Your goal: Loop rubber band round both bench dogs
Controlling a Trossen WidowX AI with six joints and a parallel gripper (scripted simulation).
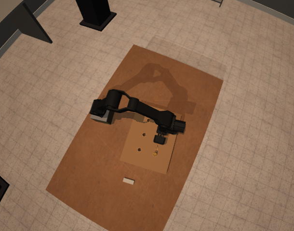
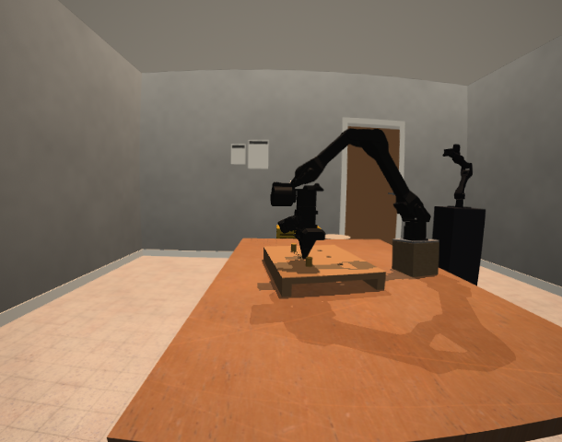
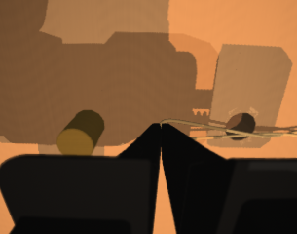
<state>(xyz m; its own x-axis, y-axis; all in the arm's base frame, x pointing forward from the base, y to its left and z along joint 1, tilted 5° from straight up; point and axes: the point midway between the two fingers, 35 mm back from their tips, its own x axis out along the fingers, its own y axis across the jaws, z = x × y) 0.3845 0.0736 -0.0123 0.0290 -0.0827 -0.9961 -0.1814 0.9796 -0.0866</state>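
Now: hand 40 mm past the wooden board, 60 mm to the left of it and 60 mm above it. Round my hand: small white block 40 mm behind, 360 mm to the right, 90 mm below.
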